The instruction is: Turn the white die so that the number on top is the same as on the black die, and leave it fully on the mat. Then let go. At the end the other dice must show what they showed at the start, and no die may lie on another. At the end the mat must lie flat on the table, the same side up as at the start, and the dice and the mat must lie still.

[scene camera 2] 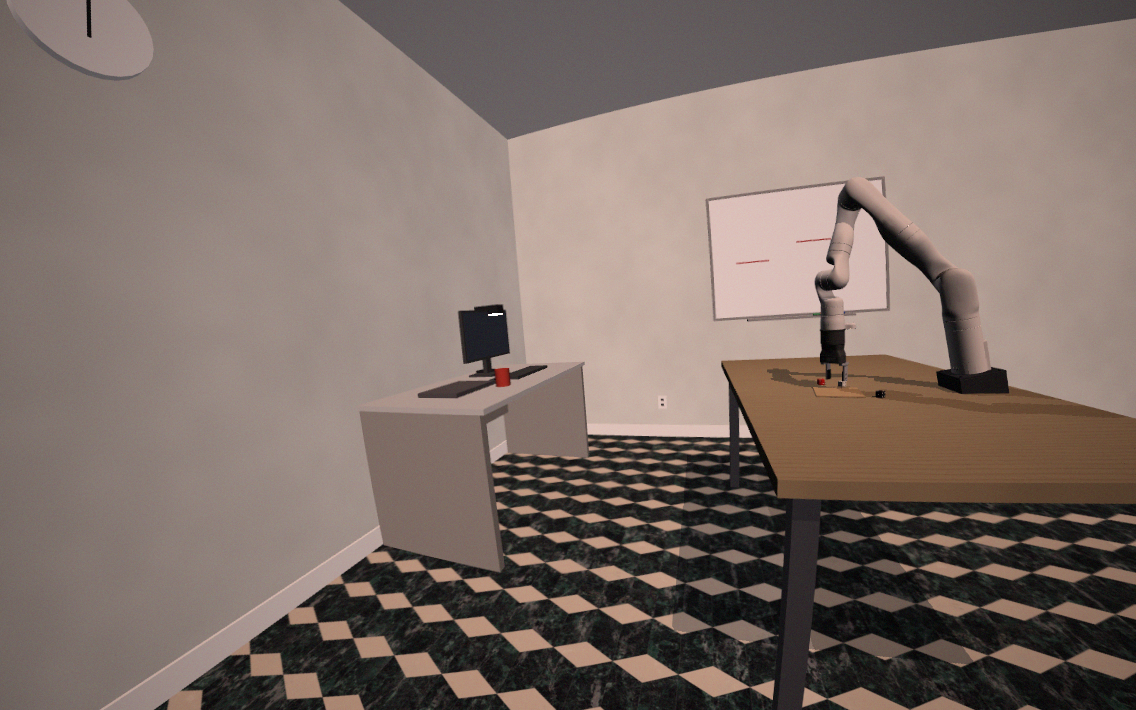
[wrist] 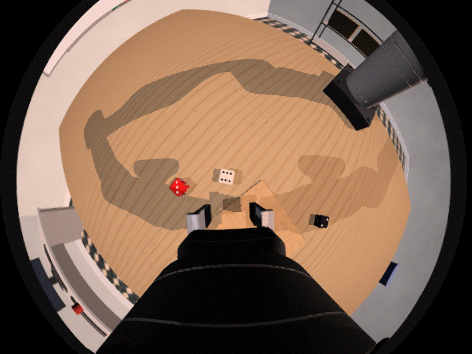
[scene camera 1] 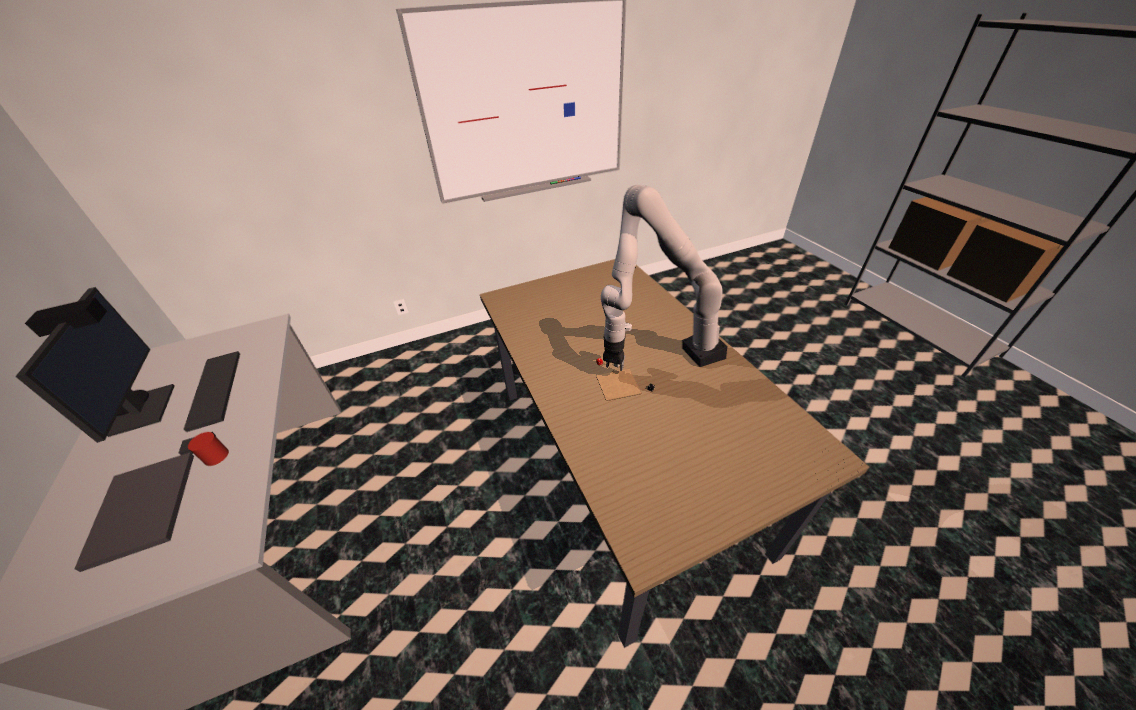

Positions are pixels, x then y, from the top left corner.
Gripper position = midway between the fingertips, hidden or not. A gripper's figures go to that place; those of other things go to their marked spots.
Labels:
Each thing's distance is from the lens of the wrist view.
my gripper (wrist: 230, 211): 0.18 m
mat (wrist: 236, 215): 0.21 m

